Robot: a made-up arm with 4 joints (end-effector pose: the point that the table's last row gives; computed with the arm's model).
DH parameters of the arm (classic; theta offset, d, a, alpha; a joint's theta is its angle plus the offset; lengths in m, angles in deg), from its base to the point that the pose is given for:
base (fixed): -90 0.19 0 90
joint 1: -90 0.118 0.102 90
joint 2: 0 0.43 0.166 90
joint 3: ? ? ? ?
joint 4: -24.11 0 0.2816 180
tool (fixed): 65.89 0.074 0 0
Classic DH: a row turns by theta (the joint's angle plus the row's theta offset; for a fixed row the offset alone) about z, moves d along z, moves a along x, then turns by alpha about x.
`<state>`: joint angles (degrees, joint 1 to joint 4).
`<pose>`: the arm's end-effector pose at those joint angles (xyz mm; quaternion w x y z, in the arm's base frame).
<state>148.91 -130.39 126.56 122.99</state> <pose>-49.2 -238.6 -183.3 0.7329 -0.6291 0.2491 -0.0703</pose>
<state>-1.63 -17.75 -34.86 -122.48</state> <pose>526.5 595.4 112.4 0.4979 -0.2644 0.1772 0.8067</pose>
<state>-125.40 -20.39 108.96 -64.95</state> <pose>674.8 -141.6 568.0 0.3657 -0.6446 0.6179 0.2627</pose>
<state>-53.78 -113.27 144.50 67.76</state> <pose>140.1 127.6 870.7 0.2587 0.7779 -0.1845 0.5421</pose>
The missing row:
joint 3: -90 0.461 0.088 -90
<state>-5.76 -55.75 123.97 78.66</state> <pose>356.0 521.0 97.3 0.5447 0.7712 0.3215 0.0724</pose>
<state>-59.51 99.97 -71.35 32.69</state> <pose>11.2 668.4 240.8 0.8097 -0.1533 0.2869 0.4884</pose>
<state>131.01 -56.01 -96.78 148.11</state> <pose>211.3 -362.4 -151.2 0.0346 0.2097 -0.8995 0.3818</pose>
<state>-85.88 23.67 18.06 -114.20</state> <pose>452.6 451.7 682.1 0.2315 0.5617 -0.5548 0.5684</pose>
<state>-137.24 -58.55 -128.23 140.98</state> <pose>198.5 -306.9 541.3 0.0481 0.2899 -0.1754 0.9396</pose>
